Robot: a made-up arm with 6 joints.
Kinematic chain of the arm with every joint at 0, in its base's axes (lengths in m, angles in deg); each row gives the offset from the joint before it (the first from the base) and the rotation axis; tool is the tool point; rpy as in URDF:
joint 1: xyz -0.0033 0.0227 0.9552 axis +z
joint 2: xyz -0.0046 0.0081 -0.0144 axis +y
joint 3: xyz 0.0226 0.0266 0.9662 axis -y
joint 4: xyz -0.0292 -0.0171 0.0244 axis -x
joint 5: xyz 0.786 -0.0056 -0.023 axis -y
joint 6: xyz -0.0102 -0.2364 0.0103 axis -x
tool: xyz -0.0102 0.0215 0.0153 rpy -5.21 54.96 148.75
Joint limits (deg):
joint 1: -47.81..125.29
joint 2: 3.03..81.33
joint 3: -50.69..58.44
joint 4: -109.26..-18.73
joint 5: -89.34..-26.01
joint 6: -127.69..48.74
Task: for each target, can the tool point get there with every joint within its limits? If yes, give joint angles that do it. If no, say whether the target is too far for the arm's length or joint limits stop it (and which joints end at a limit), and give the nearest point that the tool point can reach.
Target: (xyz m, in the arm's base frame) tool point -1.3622 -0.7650 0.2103
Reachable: no: joint limits stop it (at a limit: joint 1, joint 2, joint 4, joint 5) | nearest point -0.3187 0.2828 0.4757 | short by 1.502 m
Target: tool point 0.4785 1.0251 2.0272
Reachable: yes | joints 65.17 17.86 45.47 -83.08 -77.86 -56.92
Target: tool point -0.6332 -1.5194 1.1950
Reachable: no: joint limits stop it (at a limit: joint 1, joint 4, joint 6) | nearest point 0.3045 -0.6695 1.1950 | short by 1.266 m
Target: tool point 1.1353 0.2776 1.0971
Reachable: yes | joints 19.50 39.77 2.99 -50.39 -43.70 -24.22
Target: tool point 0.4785 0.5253 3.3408
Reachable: no: too far | nearest point 0.4126 0.4565 2.5265 | short by 0.820 m
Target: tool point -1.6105 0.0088 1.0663
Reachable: no: joint limits stop it (at a limit: joint 1, joint 4, joint 5, joint 6) | nearest point -0.6213 0.7089 1.0663 | short by 1.212 m
